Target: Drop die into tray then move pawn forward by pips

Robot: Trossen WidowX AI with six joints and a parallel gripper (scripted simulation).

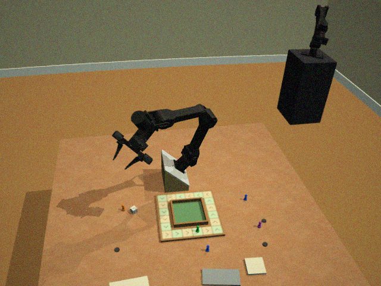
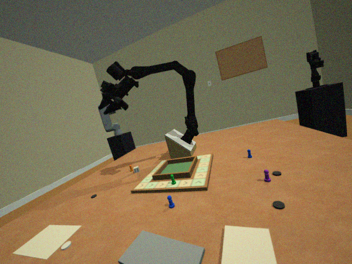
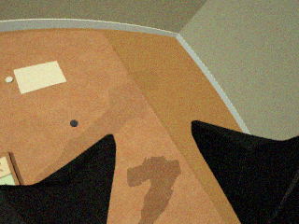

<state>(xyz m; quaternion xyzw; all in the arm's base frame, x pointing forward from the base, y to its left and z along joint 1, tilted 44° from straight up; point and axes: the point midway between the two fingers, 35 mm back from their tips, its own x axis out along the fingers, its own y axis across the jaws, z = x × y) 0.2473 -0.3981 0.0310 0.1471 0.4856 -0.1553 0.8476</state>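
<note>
Now: the white die 33 cm below my gripper tip, 6 cm behind it and 4 cm to the left of it. The rest, counted from my gripper tip: orange pawn (33 cm below, 8 cm behind, 1 cm to the right); green tray (34 cm below, 29 cm to the left); green pawn (32 cm below, 31 cm to the left, 11 cm ahead).
</note>
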